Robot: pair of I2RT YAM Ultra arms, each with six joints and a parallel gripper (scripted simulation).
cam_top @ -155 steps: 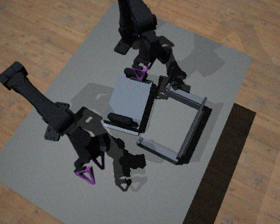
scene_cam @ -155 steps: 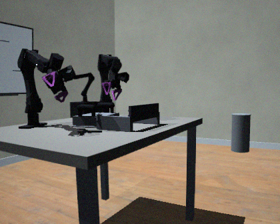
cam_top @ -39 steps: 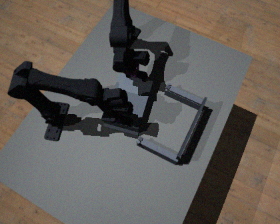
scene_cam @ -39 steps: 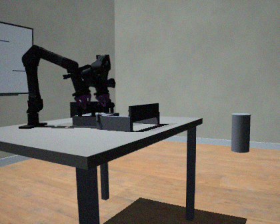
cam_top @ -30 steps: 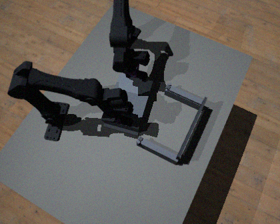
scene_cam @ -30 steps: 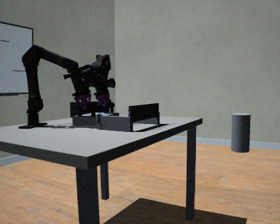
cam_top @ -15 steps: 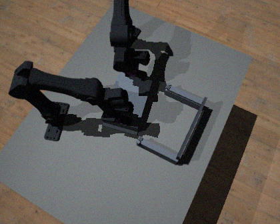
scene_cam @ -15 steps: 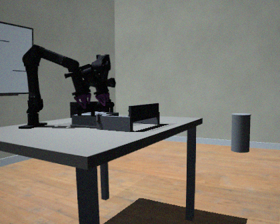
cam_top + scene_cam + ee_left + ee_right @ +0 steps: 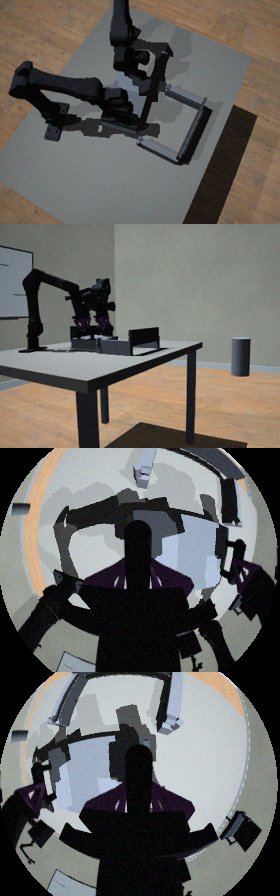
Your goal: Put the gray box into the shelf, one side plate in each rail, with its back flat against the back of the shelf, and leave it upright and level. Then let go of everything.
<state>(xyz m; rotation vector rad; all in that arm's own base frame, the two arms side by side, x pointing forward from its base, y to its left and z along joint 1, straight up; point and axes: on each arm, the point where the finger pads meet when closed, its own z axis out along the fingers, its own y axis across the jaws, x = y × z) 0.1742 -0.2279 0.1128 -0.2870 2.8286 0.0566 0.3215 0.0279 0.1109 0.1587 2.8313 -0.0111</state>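
Now: the gray box 120 mm to the left of my right hand, 50 mm below it and 40 mm behind it.
Now: the gray box 12 cm to the right of my left hand, 5 cm below it and 4 cm ahead of it.
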